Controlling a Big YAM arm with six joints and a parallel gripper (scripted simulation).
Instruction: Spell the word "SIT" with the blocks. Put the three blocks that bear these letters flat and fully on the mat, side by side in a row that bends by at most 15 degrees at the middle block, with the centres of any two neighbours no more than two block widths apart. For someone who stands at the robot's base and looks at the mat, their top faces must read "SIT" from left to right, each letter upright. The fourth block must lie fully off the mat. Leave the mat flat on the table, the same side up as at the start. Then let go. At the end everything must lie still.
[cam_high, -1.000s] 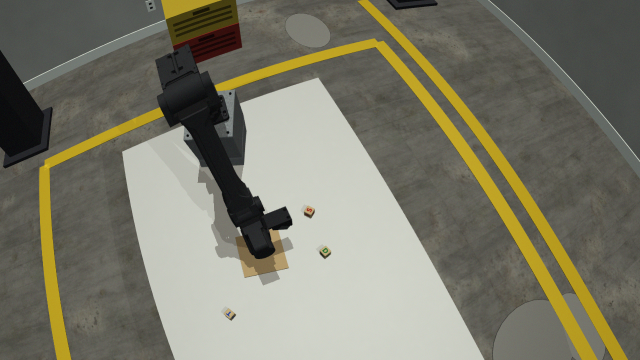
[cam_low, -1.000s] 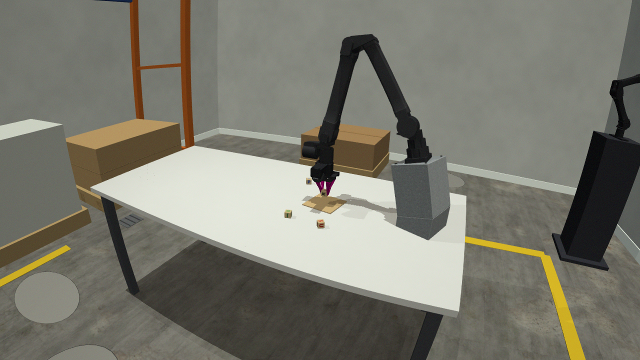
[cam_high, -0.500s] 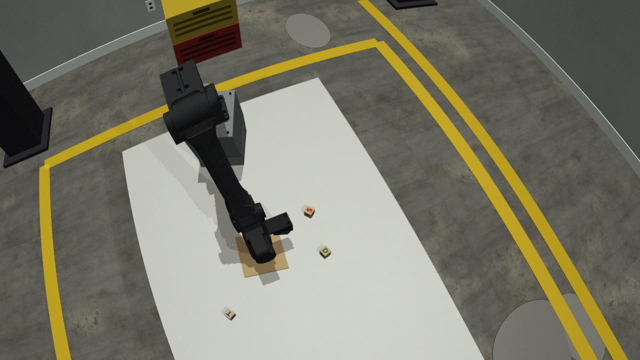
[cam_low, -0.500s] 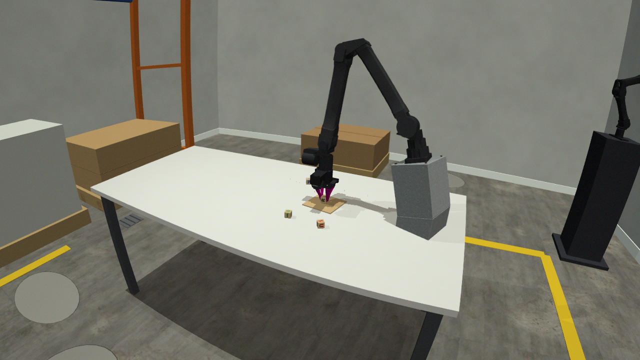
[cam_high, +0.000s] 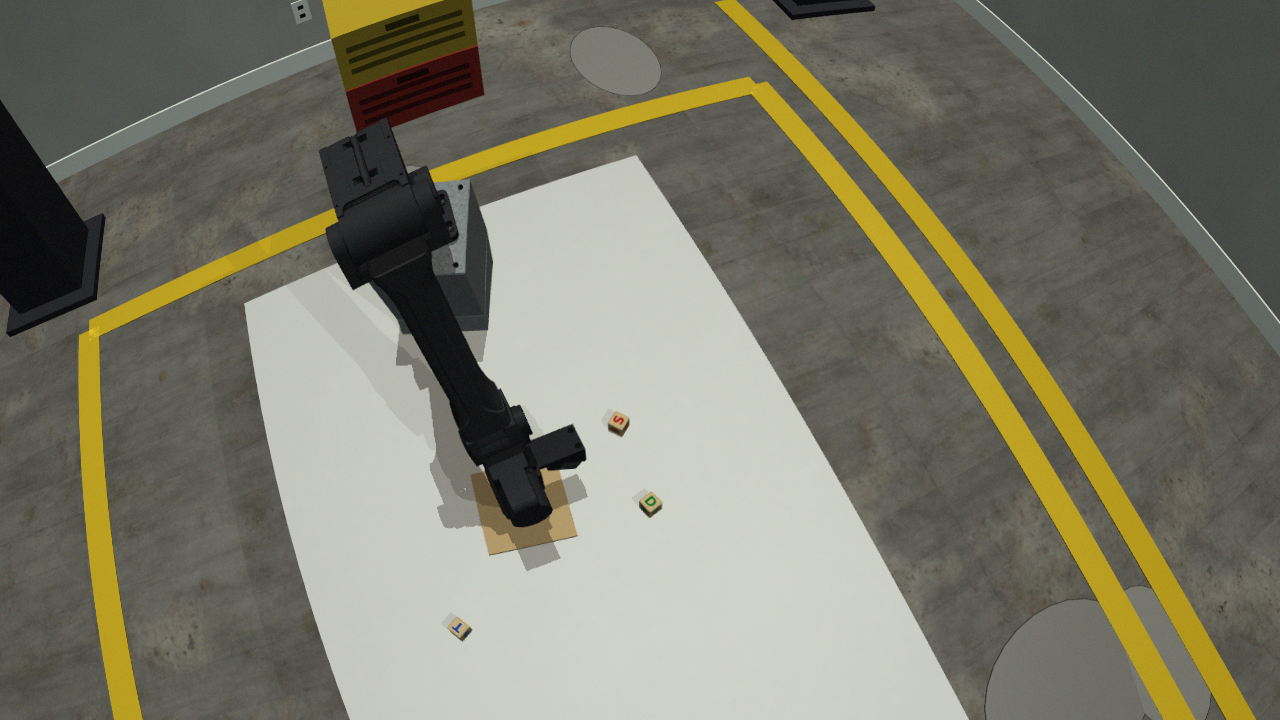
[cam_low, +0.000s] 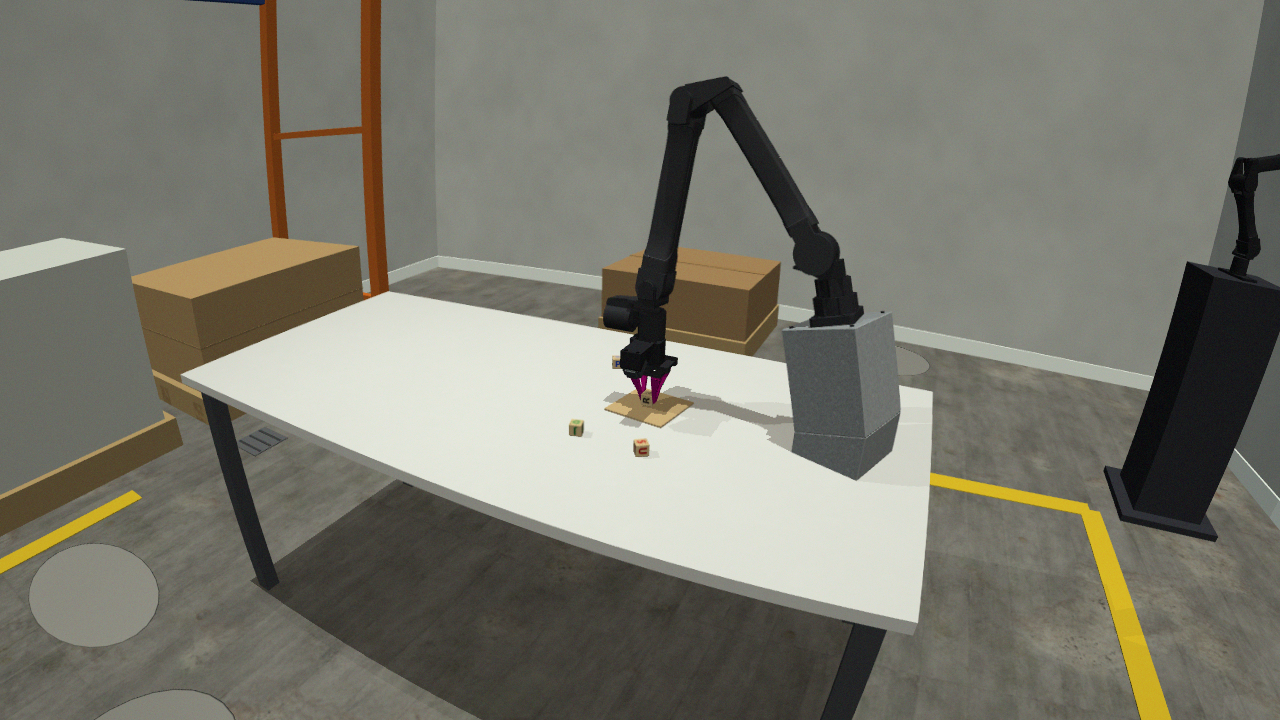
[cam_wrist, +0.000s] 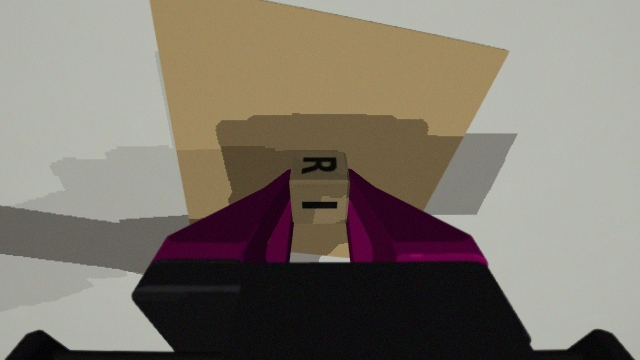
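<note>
Now: the I block right at my hand. From my hand the other things lie so: S block (80 mm behind, 190 mm to the left, 10 mm below); D block (70 mm ahead, 180 mm to the left, 10 mm below); tan mat (20 mm below).
</note>
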